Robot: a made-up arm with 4 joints.
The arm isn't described. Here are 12 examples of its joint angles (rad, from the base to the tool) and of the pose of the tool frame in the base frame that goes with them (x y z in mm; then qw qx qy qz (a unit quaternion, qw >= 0)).
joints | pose
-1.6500 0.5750 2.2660 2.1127 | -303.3 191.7 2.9 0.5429 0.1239 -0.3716 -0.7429
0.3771 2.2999 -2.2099 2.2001 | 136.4 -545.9 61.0 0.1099 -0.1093 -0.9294 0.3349
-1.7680 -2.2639 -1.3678 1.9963 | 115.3 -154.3 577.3 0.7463 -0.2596 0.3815 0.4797
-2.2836 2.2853 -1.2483 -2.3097 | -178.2 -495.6 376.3 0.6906 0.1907 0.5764 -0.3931
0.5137 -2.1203 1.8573 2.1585 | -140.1 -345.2 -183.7 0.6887 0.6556 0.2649 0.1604
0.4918 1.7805 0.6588 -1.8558 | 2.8 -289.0 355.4 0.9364 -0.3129 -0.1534 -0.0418
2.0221 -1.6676 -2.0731 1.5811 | 180.7 175.6 -100.4 0.2311 -0.4750 -0.4555 -0.7166
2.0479 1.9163 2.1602 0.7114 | 280.8 -174.7 389.4 0.5585 -0.1294 0.4802 0.6639
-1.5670 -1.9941 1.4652 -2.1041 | 137.3 -242.0 334.1 0.2289 0.4398 -0.7146 0.4935
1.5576 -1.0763 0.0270 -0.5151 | -58.2 -27.3 233.5 0.4889 -0.4991 -0.5007 0.5110
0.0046 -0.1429 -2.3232 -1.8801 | 13.1 45.9 -224.6 0.2125 0.6996 0.5921 0.3389
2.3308 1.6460 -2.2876 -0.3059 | 193.7 -319.8 270.9 0.5967 0.5337 -0.0971 0.5913
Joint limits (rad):
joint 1: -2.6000..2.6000
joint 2: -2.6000..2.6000
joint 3: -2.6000..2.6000
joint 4: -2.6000..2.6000
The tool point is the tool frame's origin. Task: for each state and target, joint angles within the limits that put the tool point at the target. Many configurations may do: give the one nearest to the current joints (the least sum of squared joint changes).
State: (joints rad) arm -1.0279 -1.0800 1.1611 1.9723
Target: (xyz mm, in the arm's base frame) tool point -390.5 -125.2 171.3
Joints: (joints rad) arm -0.5727 -1.2023 1.2397 1.6265
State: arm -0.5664 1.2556 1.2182 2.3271
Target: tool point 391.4 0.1 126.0
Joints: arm 0.2571 1.5263 1.5776 2.4332
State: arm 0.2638 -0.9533 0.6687 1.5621
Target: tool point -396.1 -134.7 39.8
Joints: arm -0.0877 -1.3508 1.3013 2.0580
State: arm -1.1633 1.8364 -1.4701 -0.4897
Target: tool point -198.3 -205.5 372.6
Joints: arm -1.3455 2.6000 -1.6309 -0.5031
